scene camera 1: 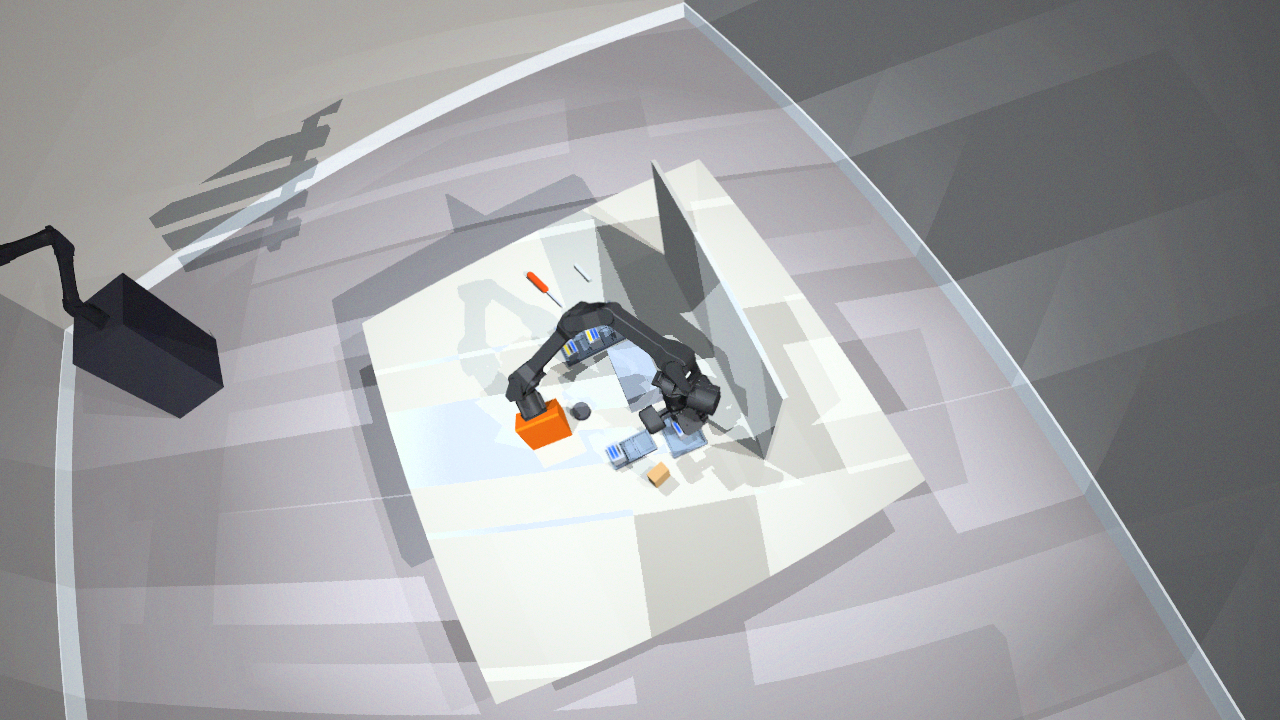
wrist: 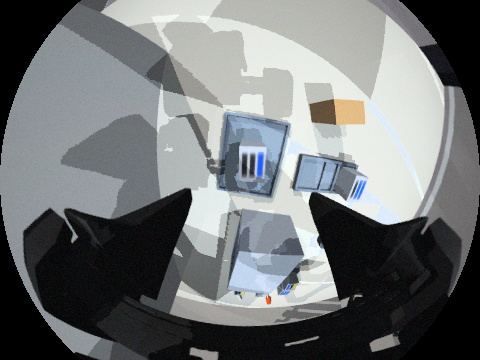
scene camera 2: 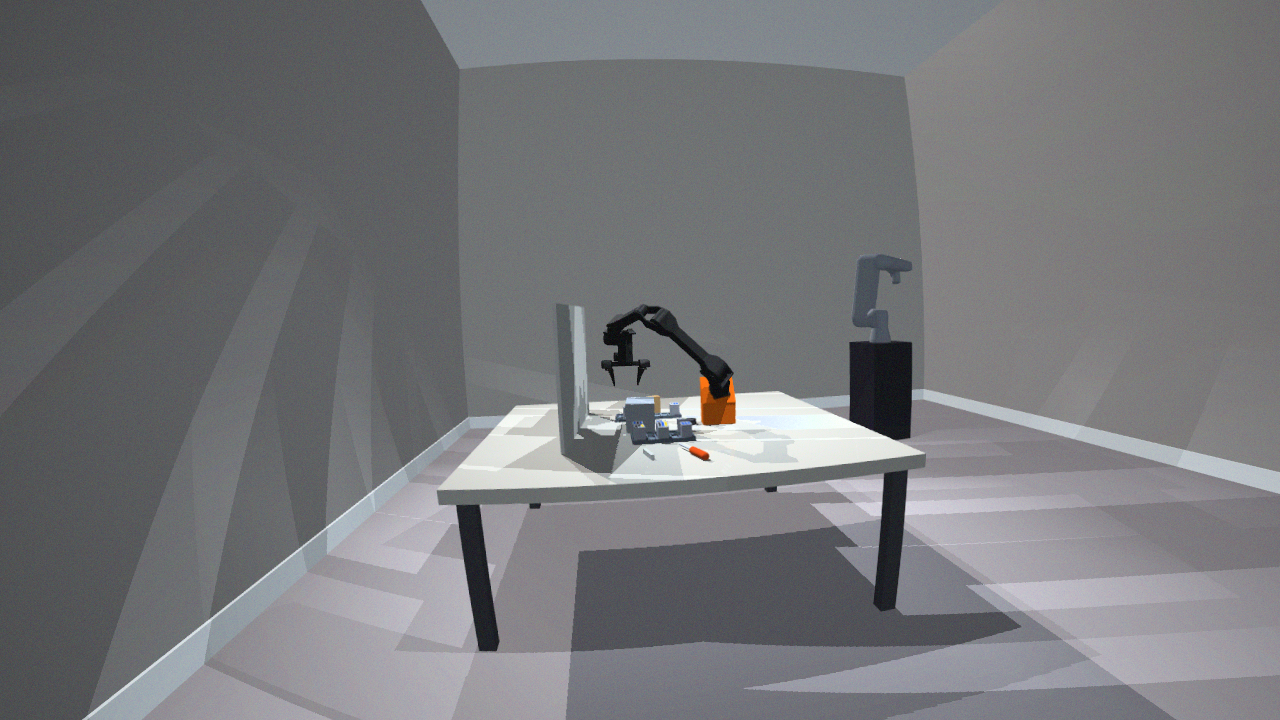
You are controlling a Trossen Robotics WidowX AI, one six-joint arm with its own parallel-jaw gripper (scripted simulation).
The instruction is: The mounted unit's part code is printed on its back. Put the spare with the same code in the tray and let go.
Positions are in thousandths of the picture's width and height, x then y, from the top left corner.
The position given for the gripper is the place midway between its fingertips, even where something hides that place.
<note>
The gripper (scene camera 1: 532, 577) is open, holding nothing. Also in view: a grey spare unit (wrist: 526, 429), a cardboard box (wrist: 697, 310), a tray (scene camera 1: 544, 612), a mounted unit (scene camera 1: 496, 512) and a tall upright panel (scene camera 1: 589, 533).
The gripper shows as well in the wrist view (wrist: 526, 546) and in scene camera 2 (scene camera 2: 489, 535). The tray shows as well in the wrist view (wrist: 495, 354). The mounted unit shows as well in the wrist view (wrist: 555, 693) and in scene camera 2 (scene camera 2: 498, 569).
</note>
